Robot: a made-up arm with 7 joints. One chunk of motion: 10 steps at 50 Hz.
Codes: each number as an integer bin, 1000 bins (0 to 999) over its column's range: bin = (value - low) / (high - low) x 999, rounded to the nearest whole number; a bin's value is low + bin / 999 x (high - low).
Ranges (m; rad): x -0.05..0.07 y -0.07..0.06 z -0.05..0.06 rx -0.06..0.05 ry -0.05..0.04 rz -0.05..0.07
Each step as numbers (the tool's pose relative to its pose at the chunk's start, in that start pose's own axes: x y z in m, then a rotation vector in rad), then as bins.
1 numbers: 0.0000 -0.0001 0.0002 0.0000 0.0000 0.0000
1 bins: 416 537 456 545 555 416
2 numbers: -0.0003 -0.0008 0.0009 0.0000 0.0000 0.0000
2 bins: 414 532 462 545 555 416
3 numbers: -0.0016 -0.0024 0.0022 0.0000 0.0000 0.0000
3 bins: 403 519 474 545 555 416
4 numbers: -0.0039 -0.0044 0.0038 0.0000 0.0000 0.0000
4 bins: 384 504 489 545 555 416
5 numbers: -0.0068 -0.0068 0.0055 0.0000 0.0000 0.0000
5 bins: 360 486 504 545 555 416
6 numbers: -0.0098 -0.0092 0.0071 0.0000 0.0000 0.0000
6 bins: 335 467 519 545 555 416
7 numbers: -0.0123 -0.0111 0.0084 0.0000 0.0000 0.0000
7 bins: 314 453 530 545 555 416
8 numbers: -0.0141 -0.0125 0.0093 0.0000 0.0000 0.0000
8 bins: 299 442 539 545 555 416
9 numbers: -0.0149 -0.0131 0.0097 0.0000 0.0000 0.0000
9 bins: 292 437 542 545 555 416
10 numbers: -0.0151 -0.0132 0.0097 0.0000 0.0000 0.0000
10 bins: 291 436 542 545 555 416
